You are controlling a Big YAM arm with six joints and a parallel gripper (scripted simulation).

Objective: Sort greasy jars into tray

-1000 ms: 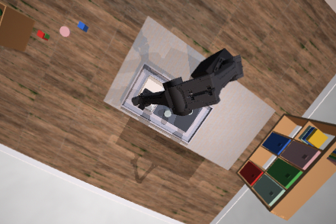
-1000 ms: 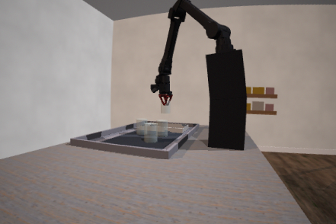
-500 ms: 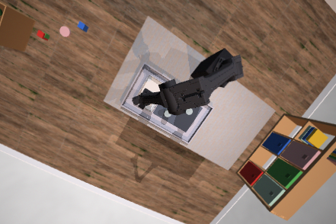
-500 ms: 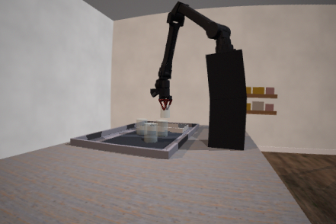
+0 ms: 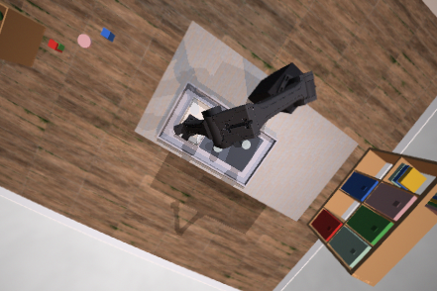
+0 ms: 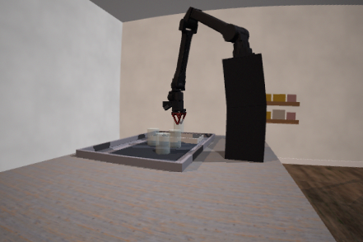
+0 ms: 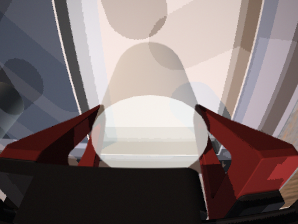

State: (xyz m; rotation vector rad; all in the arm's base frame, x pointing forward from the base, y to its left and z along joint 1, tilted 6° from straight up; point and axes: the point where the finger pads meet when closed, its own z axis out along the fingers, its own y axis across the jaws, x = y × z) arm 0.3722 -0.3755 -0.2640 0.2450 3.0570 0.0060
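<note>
Right now the pale tray is 100 mm below my hand, 10 mm to the right of it and 10 mm ahead of it. Round my hand: dark drying mat: 310 mm to the left, 110 mm below, 50 mm ahead.
</note>
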